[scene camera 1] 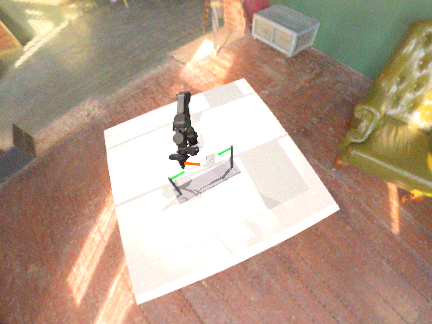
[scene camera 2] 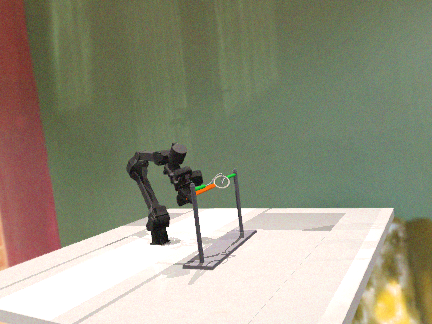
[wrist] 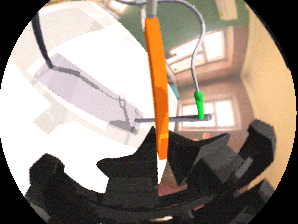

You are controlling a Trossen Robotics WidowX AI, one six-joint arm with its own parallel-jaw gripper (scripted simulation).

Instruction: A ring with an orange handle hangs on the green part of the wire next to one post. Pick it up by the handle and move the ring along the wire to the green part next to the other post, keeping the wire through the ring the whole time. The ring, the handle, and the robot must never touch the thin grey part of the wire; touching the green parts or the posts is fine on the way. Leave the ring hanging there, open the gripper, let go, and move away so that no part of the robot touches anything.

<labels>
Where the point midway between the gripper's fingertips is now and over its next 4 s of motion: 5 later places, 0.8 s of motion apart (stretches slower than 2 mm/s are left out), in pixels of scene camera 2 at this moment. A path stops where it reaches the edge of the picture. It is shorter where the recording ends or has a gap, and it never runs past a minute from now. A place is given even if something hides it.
My gripper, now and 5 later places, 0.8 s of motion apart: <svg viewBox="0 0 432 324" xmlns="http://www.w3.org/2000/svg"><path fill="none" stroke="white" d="M194 203L199 212L212 210L219 209L223 211L225 210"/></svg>
</labels>
